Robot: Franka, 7 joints.
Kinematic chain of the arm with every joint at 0, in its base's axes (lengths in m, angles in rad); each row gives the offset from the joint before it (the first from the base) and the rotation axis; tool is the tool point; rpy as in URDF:
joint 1: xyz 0 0 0.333 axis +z
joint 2: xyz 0 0 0 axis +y
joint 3: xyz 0 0 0.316 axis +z
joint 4: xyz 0.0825 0 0 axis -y
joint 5: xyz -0.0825 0 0.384 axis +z
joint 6: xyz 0 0 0 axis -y
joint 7: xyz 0.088 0 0 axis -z
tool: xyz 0 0 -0.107 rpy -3.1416 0 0
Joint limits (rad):
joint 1: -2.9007..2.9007
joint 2: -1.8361..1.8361
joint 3: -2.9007..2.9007
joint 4: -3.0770..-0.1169
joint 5: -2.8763..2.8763
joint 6: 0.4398..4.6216
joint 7: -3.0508..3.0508
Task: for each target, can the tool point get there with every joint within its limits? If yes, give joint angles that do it. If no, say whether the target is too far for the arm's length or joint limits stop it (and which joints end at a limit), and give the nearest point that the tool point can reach.
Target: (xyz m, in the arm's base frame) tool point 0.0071 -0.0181 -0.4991
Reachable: no: joint limits stop it (at a limit: joint 2) | nearest point 0.0323 -0.0824 -0.3238 | short by 0.188 m
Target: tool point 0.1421 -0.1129 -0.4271
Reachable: no: joint limits stop it (at a limit: joint 2) | nearest point 0.1520 -0.1207 -0.3532 | short by 0.075 m
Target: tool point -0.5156 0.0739 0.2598
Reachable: yes | joints -1.8890 1.3612 -1.3462 -2.4767 0.2268 3.4387 -2.3247
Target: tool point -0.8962 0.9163 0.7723
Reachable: no: too far | nearest point -0.5675 0.5802 0.6112 | short by 0.497 m
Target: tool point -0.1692 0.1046 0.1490
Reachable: yes | joints -1.5158 -0.7026 -2.1124 -2.7001 2.3892 3.7904 0.2427
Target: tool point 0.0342 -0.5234 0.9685
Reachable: yes | joints 0.9747 -0.9361 -0.9807 -0.8094 -2.1454 2.8224 -1.2718
